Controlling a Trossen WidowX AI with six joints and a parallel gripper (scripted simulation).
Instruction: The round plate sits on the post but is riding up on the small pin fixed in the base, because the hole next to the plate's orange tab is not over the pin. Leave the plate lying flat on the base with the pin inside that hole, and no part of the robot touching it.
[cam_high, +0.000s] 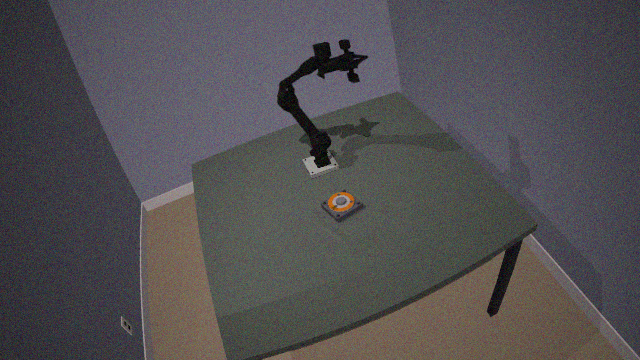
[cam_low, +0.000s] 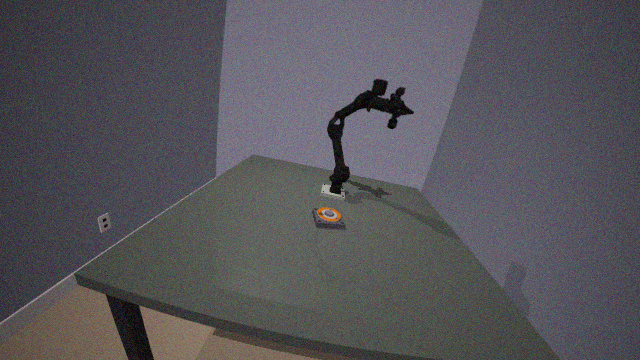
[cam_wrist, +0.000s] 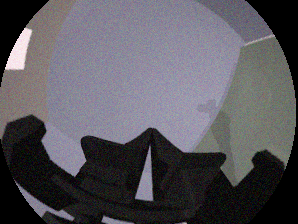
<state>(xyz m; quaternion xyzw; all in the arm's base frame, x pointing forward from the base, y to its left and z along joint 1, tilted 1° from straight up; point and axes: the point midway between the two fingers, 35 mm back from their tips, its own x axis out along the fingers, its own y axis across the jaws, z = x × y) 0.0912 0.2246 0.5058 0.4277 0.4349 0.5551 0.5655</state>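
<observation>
The grey base is 500 mm below my gripper tip, 300 mm to the right of it and 210 mm ahead of it.
</observation>
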